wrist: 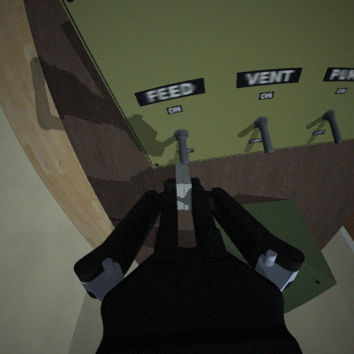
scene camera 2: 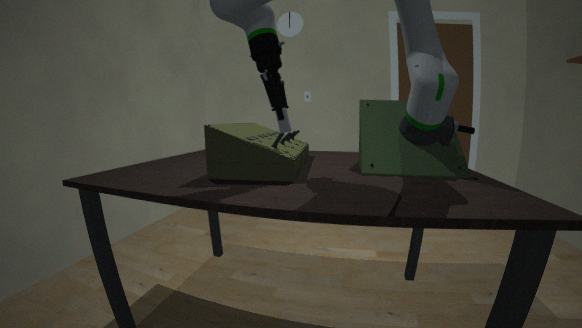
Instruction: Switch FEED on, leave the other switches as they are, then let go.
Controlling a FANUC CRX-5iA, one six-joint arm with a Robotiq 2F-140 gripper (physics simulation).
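Pixels of known places: gripper, between the fingertips: (wrist: 181, 172) (scene camera 2: 286, 132); arm's base, origin of its link: (scene camera 2: 419, 129).
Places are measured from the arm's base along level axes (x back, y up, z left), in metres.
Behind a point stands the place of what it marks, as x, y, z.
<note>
The sloped green switch console (scene camera 2: 240, 160) @(-0.504, -0.084, 0.344) (wrist: 150, 45) @(-0.556, -0.008, 0.290) stands on the table. The FEED switch lever (scene camera 2: 277, 140) @(-0.429, -0.034, 0.259) (wrist: 183, 147) @(-0.432, -0.027, 0.252) is at the console's near side in the scene view, and leans away from its ON label, toward the gripper. The VENT lever (wrist: 266, 136) @(-0.457, -0.028, 0.137) and the third lever (wrist: 334, 127) @(-0.485, -0.031, 0.024), whose label is cut off, also lean away from their ON labels. My gripper (scene camera 2: 285, 130) @(-0.403, -0.010, 0.254) (wrist: 181, 172) @(-0.403, -0.010, 0.254) is shut and empty. Its fingertips are at the free end of the FEED lever; whether they touch it I cannot tell.
A second green box (scene camera 2: 382, 137) @(-0.133, -0.030, 0.050) (wrist: 282, 220) @(-0.218, -0.069, -0.019) stands on the dark table (scene camera 2: 345, 200) @(-0.202, -0.141, 0.417) (wrist: 235, 177) @(-0.298, -0.141, 0.117), behind the gripper in the wrist view. A grey arm link (scene camera 2: 430, 95) @(0.000, 0.099, 0.184) hangs in front of that box. A door (scene camera 2: 457, 65) is in the back wall.
</note>
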